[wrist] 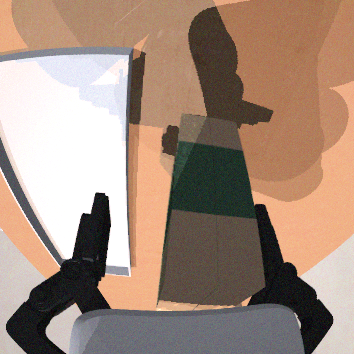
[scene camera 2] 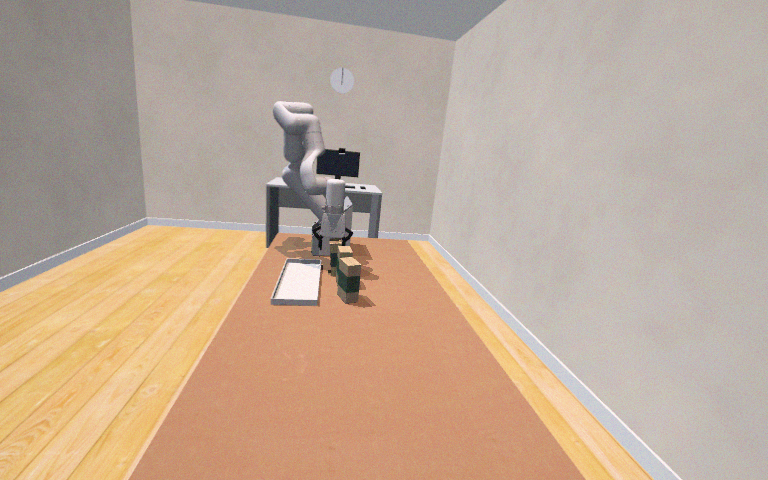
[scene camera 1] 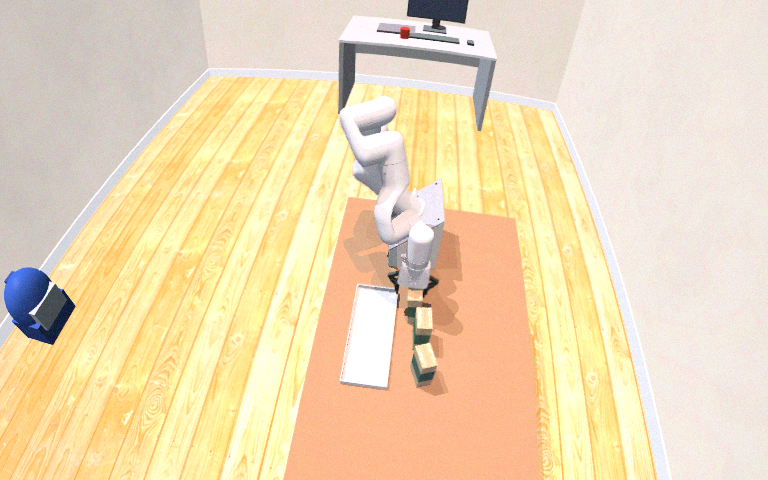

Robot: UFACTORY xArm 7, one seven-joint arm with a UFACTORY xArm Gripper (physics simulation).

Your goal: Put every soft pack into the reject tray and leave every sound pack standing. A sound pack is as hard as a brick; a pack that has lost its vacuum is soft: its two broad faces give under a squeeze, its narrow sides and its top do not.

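Places are measured from the arm's base along level axes (x left, y ahead, z down), in metres.
Where they show: gripper, fingertip midpoint: (wrist: 180, 213).
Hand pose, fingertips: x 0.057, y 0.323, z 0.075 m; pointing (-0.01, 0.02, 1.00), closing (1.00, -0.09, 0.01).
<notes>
Each offset is from my fingertips to the top centre of the thing. Level surfaces: height alone.
Three packs with tan ends and dark green bands stand in a row beside the tray. The pack nearest the arm's base (scene camera 1: 414, 298) (wrist: 215, 180) is upright between the fingers of my gripper (scene camera 1: 415, 293) (wrist: 180, 213) (scene camera 2: 333, 243), which is open. In the wrist view it is close to the right finger, with a wide gap to the left finger; whether it touches the right one I cannot tell. The middle pack {dx +0.052, dy +0.126, dz -0.049 m} (scene camera 1: 423, 325) (scene camera 2: 344, 250) and the farthest pack {dx +0.092, dy +0.259, dz -0.049 m} (scene camera 1: 423, 365) (scene camera 2: 349, 281) stand apart from the gripper. The white reject tray {dx -0.102, dy +0.144, dz +0.070 m} (scene camera 1: 368, 339) (scene camera 2: 298, 283) (wrist: 75, 150) is empty.
The tray lies left of the row on a brown mat {dz +0.092 m} (scene camera 1: 481, 396) (scene camera 2: 351, 384). The arm's mount (scene camera 1: 433, 206) is behind the gripper. A desk (scene camera 1: 419, 45) with a monitor (scene camera 1: 437, 10) stands at the back wall. A blue backpack-like object (scene camera 1: 33, 302) is at the far left.
</notes>
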